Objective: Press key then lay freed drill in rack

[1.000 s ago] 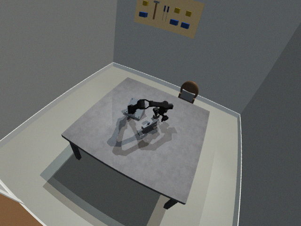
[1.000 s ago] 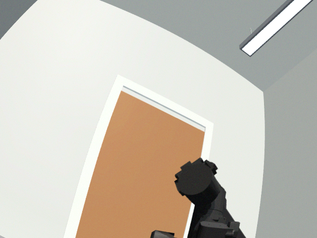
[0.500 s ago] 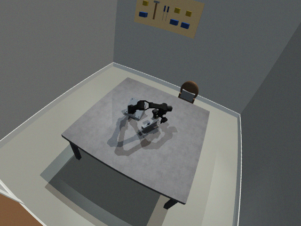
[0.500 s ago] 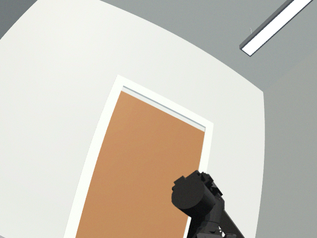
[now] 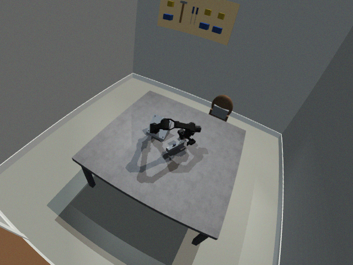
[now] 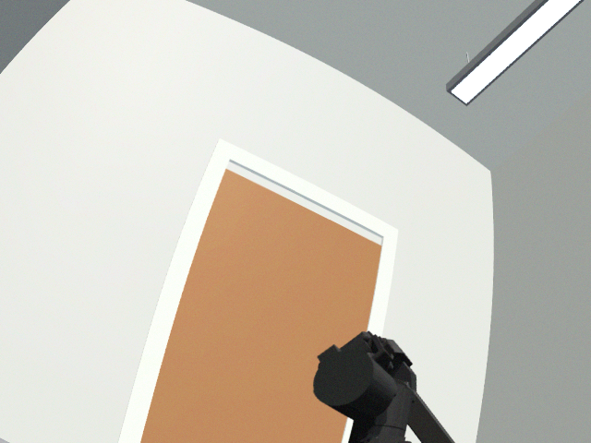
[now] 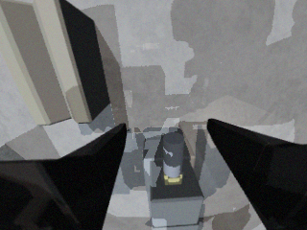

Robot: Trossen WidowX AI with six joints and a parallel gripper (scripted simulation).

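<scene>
Right now my gripper tip is 5 cm to the left of the drill, 3 cm below it and 2 cm past it. From my gripper tip the other things lie so: grey fixture block (11 cm to the right, 3 cm behind, 2 cm above); then rack (7 cm to the left, 5 cm behind); then blue key (13 cm to the right, 4 cm behind, 3 cm above).
</scene>
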